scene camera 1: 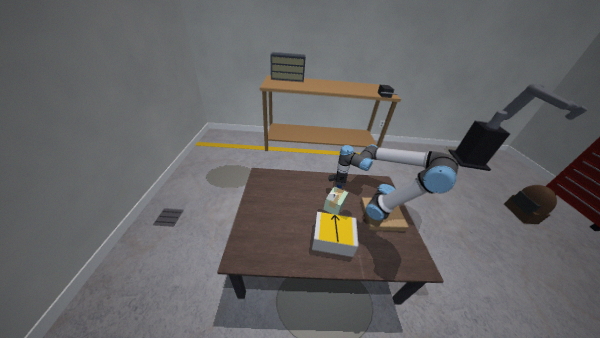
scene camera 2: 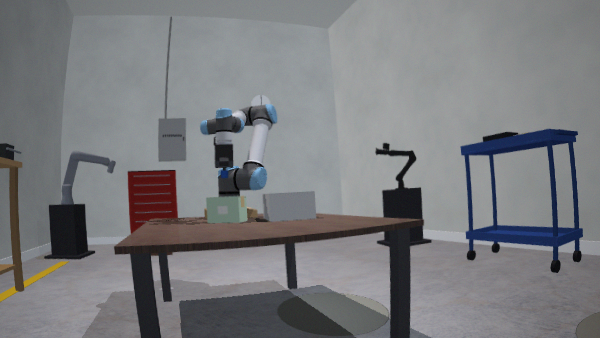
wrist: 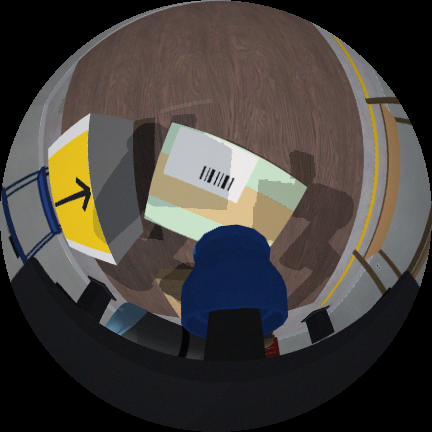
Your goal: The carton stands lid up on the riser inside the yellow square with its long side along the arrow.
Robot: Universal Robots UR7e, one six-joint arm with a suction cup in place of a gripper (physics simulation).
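The carton (scene camera 1: 336,201) (scene camera 2: 226,210) (wrist: 220,187) is pale green with a tan tape strip and a white barcode label on its upper face. It stands on the table beside the riser. The riser (scene camera 1: 334,247) (scene camera 2: 291,206) (wrist: 117,150) is a grey-white box. Its top bears the yellow square (scene camera 1: 326,231) (wrist: 70,160) with the black arrow (scene camera 1: 337,232) (wrist: 74,198). The carton's long side is turned at an angle to the arrow. My blue suction cup (scene camera 1: 339,187) (scene camera 2: 224,173) (wrist: 232,240) is open, above the carton with a gap, and hides part of its edge in the wrist view.
The brown table (scene camera 1: 270,215) (scene camera 2: 300,232) carries the carton, the riser and the wooden board (scene camera 1: 400,223) under the arm's base, to the right of the carton in scene camera 1. A wooden workbench (scene camera 1: 330,87) stands behind the table. A blue cart (scene camera 2: 525,141) stands to the right in scene camera 2.
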